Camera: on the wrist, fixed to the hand. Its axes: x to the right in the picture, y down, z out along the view.
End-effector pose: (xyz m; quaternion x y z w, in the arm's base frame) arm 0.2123 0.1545 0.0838 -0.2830 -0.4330 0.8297 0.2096
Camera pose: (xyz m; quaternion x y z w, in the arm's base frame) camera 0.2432 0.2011 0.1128 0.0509 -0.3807 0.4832 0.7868
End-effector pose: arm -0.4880 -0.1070 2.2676 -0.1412 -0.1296 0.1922 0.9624
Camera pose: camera -0.4635 -0.1628 2.2517 0.0934 -0.0859 -0.5132 0.8489
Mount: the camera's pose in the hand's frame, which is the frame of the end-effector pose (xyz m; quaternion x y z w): -0.0039 -0.0525 -0.0346 0.1267 0.0819 -0.6813 0.7163
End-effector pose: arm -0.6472 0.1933 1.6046 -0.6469 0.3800 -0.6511 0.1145
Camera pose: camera -0.6608 0.2438 1.6398 0.6545 0.2417 0.6455 0.3107
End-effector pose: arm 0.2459 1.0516 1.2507 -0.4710 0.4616 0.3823 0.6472
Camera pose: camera 0.2854 1.0042 1.2634 -0.6012 0.1112 -0.2642 0.7459
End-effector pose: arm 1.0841 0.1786 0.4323 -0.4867 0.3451 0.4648 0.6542
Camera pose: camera 1.1324 0.1395 0.4424 -0.5389 0.0281 -0.1964 0.8187
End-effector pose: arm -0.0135 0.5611 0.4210 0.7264 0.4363 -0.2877 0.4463
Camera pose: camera -0.0610 0.6023 0.4184 -0.3032 -0.8075 0.5059 0.0041
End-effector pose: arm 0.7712 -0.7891 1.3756 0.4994 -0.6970 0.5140 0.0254
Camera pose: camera 0.7945 -0.7594 1.4260 0.7937 -0.0918 0.4801 0.3622
